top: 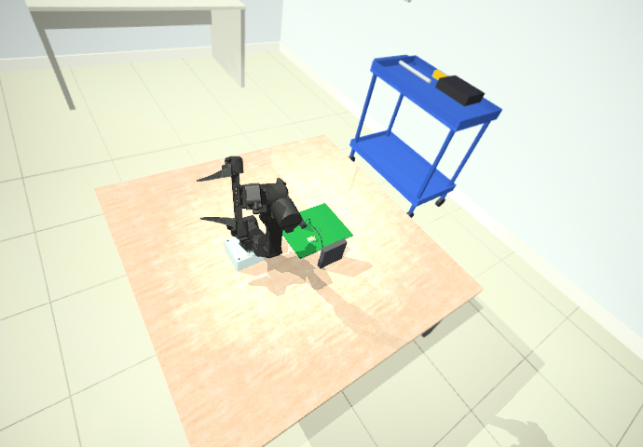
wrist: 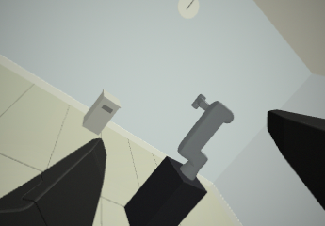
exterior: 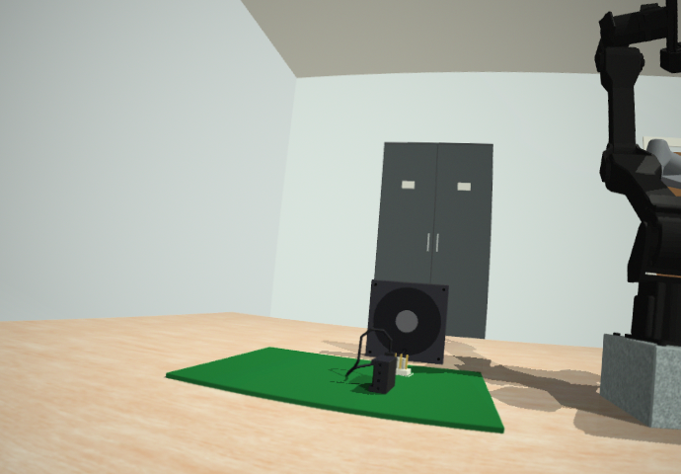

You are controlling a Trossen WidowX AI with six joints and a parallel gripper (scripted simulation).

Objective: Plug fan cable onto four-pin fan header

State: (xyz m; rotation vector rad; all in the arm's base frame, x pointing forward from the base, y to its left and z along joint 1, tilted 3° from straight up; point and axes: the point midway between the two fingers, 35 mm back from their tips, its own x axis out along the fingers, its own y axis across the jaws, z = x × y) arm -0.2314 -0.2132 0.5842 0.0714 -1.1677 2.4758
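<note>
The black plug is 63 cm below my gripper tip, 59 cm ahead of it and 18 cm to the left of it. From my gripper tip the other things lie so: white four-pin header (65 cm below, 57 cm ahead, 9 cm to the left); green board (66 cm below, 63 cm ahead, 13 cm to the left); black fan (59 cm below, 55 cm ahead, 5 cm to the right).
</note>
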